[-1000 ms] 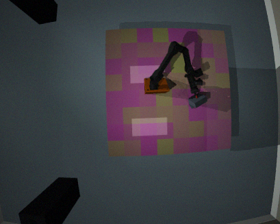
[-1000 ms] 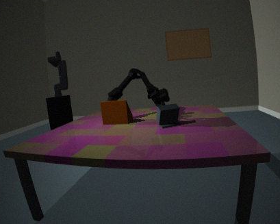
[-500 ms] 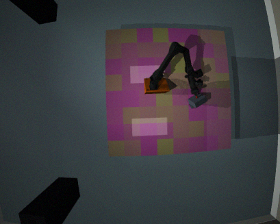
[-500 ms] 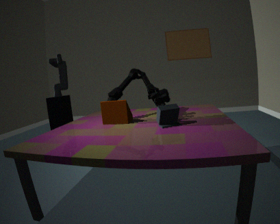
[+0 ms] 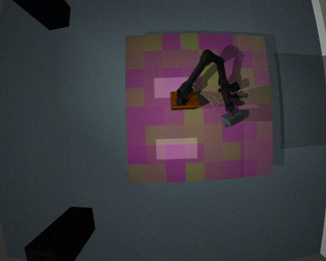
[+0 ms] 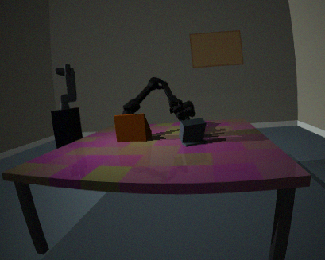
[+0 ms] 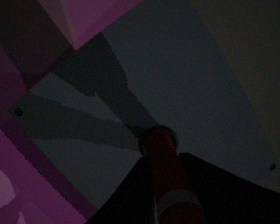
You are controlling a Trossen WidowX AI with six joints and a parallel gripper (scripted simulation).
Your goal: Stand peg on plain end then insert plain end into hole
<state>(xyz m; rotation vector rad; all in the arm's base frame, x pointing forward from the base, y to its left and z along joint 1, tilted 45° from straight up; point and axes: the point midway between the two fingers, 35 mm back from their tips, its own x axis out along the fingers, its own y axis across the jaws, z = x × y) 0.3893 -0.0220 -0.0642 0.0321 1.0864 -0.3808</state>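
My gripper tip is 2 cm short of the grey sloped panel, 4 cm to the left of it and 2 cm above it. Also, from my gripper tip: peg (1 cm behind, 1 cm to the left, 1 cm above).
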